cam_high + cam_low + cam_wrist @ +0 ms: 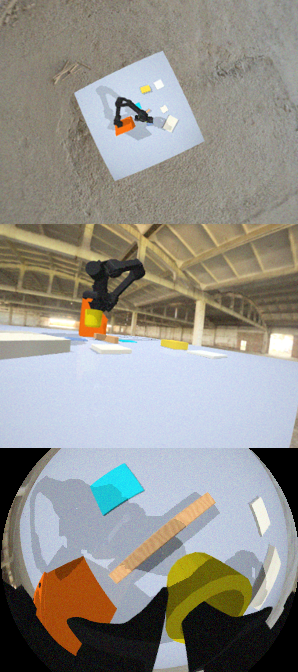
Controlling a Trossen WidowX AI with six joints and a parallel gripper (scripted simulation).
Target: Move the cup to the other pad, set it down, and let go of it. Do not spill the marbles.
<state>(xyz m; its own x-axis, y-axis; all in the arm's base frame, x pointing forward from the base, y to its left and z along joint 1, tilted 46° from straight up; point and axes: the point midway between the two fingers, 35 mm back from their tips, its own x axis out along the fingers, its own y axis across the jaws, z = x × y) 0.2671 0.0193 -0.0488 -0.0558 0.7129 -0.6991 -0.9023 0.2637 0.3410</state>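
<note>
The cyan pad lies 160 mm to the left of my gripper tip, 90 mm below it and 30 mm behind it. Also, from my gripper tip: blue pad (90 mm below, 70 mm to the right, 40 mm ahead); yellow cup (20 mm ahead, 10 mm to the right); wooden bar (80 mm below, 40 mm to the left, 10 mm ahead).
</note>
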